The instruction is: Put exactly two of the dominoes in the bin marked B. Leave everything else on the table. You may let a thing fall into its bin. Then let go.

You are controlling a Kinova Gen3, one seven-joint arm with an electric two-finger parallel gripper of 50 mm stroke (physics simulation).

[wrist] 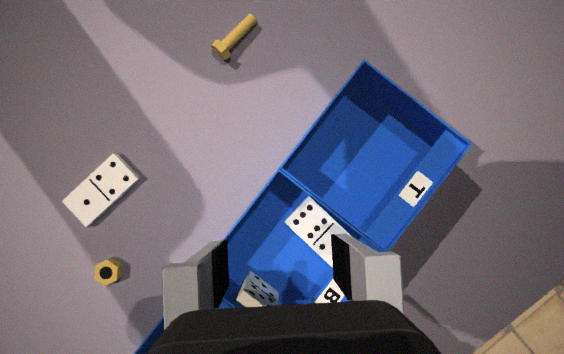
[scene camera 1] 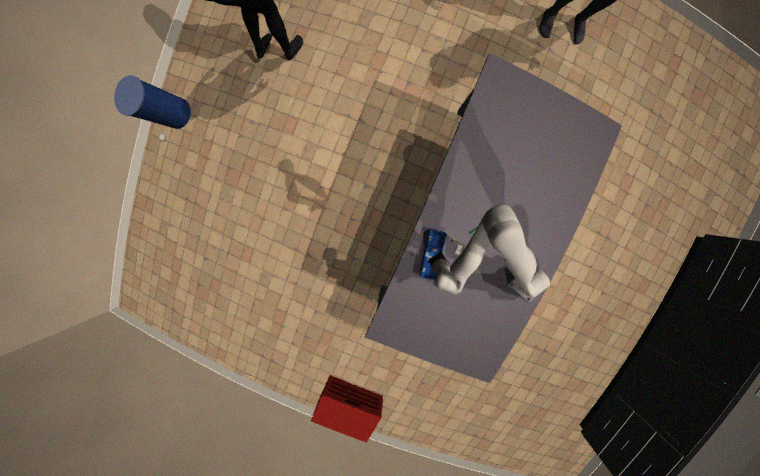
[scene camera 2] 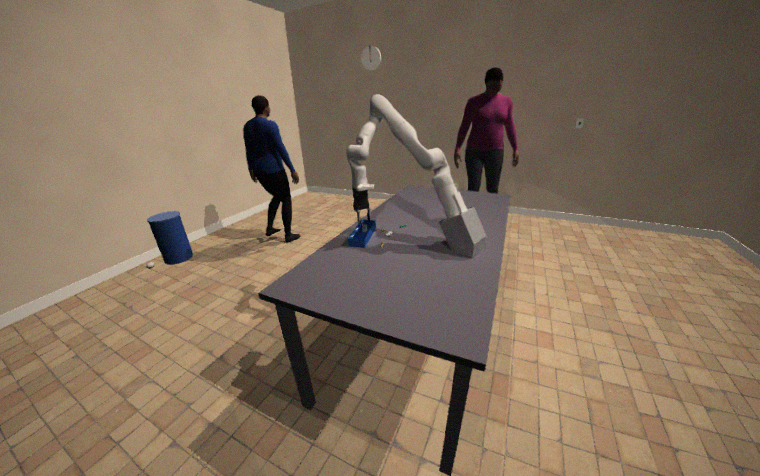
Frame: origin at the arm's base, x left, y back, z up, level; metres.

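Seen in the pictures: gripper, fingertip midpoint: (wrist: pixel 280 260) (scene camera 2: pixel 364 221); arm's base at its link origin: (scene camera 2: pixel 456 214).
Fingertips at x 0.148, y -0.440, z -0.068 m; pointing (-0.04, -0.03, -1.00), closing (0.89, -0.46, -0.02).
Offsets run from my fingertips to a thing's top centre. "pt": to the spot under its first point.
In the wrist view, my gripper (wrist: pixel 280 260) (scene camera 2: pixel 363 216) is open, with no thing between its fingers, above the bin marked B (wrist: pixel 274 244) of a blue divided tray (wrist: pixel 323 115) (scene camera 2: pixel 358 241) (scene camera 1: pixel 432 238). One white domino @(dx +0.025, dy -0.014, dz -0.080 m) (wrist: pixel 311 223) lies in bin B along the divider beside bin T. A second domino @(dx -0.030, dy -0.025, dz -0.037 m) (wrist: pixel 259 291) is in bin B towards the opposite divider and looks tilted; the gripper body hides part of that end. A third domino @(dx -0.096, dy +0.091, dz -0.087 m) (wrist: pixel 101 190) (scene camera 1: pixel 458 248) (scene camera 2: pixel 389 233) lies flat on the table, outside the tray.
Bin T @(pt dx +0.090, dy +0.007, dz -0.087 m) (wrist: pixel 385 160) holds no object. A yellow bolt @(dx +0.043, dy +0.138, dz -0.081 m) (wrist: pixel 236 36) (scene camera 2: pixel 382 245) and a yellow nut @(dx -0.121, dy +0.038, dz -0.086 m) (wrist: pixel 107 272) lie on the table beside the tray. A green battery @(dx -0.225, dy +0.106, dz -0.084 m) (scene camera 2: pixel 402 226) (scene camera 1: pixel 472 230) lies nearer the arm's side. The tray is near the table edge.
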